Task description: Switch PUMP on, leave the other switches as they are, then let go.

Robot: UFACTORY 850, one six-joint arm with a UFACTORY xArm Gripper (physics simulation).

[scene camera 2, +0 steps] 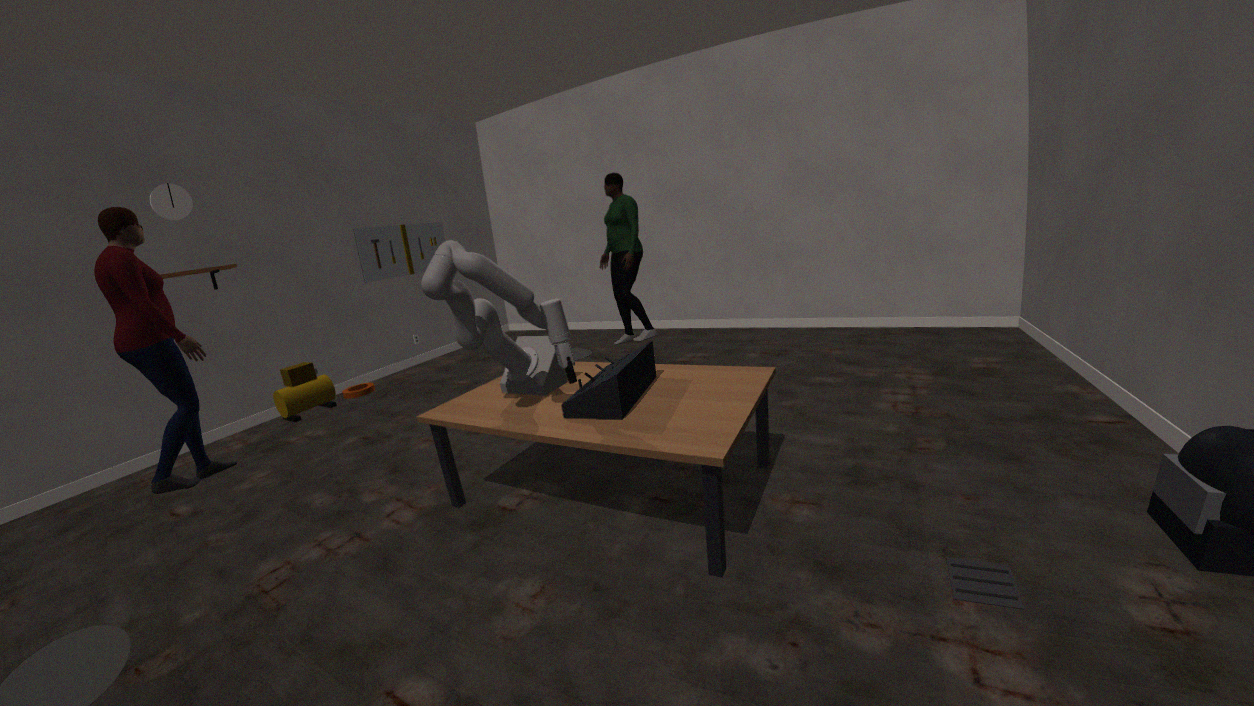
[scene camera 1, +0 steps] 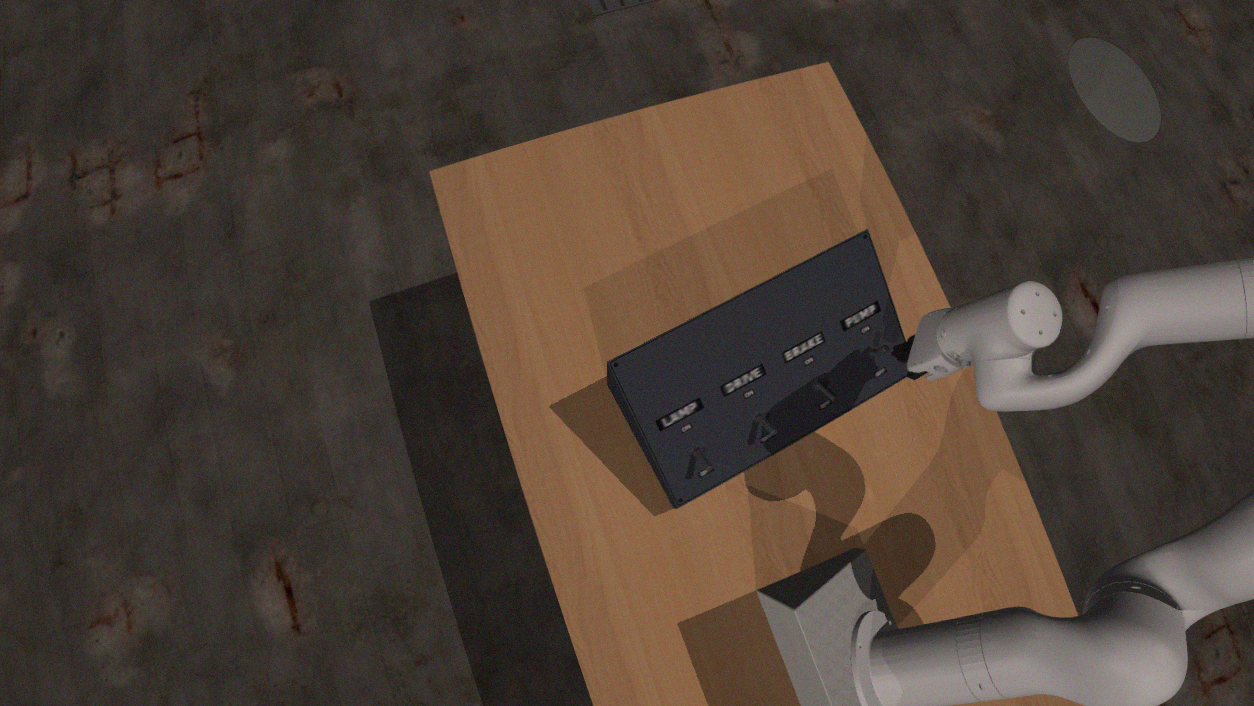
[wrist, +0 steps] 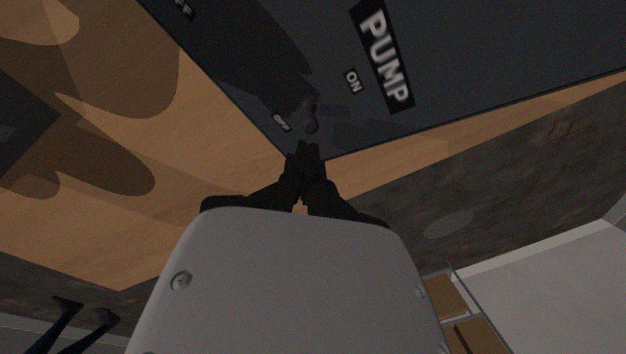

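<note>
The dark sloped switch panel [scene camera 1: 737,337] [scene camera 2: 635,382] [wrist: 475,60] stands on the table. The PUMP label [scene camera 1: 859,315] [wrist: 384,57] is at its right end in scene camera 1. The PUMP lever [wrist: 310,120] is seen nearly end-on in the wrist view, beside its OFF mark and below ON; its exact tilt is hard to tell. My gripper [scene camera 1: 900,352] [scene camera 2: 572,379] [wrist: 303,155] is shut and empty, its tips close to the lever's knob; contact is unclear. The LAMP lever [scene camera 1: 699,462], DRIVE lever [scene camera 1: 762,427] and BRAKE lever [scene camera 1: 823,392] are by their OFF marks.
The wooden table [scene camera 1: 526,228] [scene camera 2: 702,429] carries the panel and the arm's grey base [scene camera 1: 811,635]. The BRAKE lever stands beside the PUMP lever, under the arm's shadow. A person in red [scene camera 2: 136,293] and one in green [scene camera 2: 621,223] are away from the table.
</note>
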